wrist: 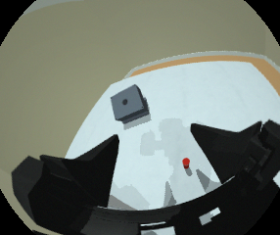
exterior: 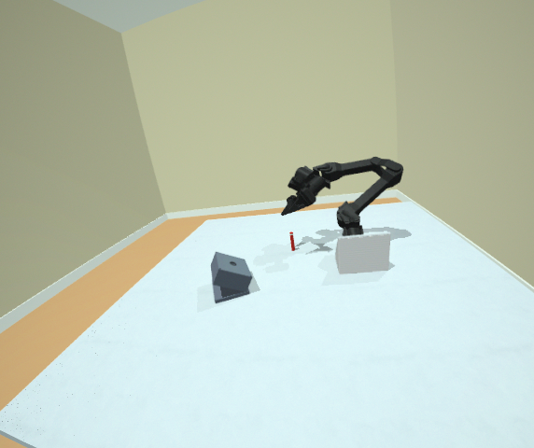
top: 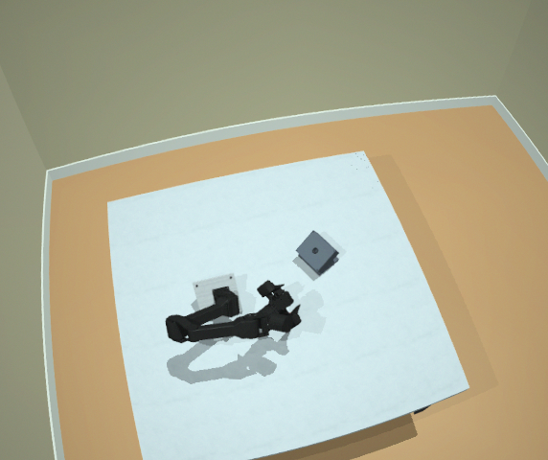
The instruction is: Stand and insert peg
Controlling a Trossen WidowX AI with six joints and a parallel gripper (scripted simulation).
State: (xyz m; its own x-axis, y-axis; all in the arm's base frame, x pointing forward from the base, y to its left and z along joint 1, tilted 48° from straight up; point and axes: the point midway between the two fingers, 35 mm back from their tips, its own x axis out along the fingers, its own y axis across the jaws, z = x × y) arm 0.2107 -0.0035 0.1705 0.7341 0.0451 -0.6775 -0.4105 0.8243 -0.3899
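Right now my gripper tip is 12 cm above the red peg, 3 cm to the left of it and 1 cm past it. Round my gripper tip: grey sloped panel (21 cm to the left, 18 cm ahead, 11 cm below).
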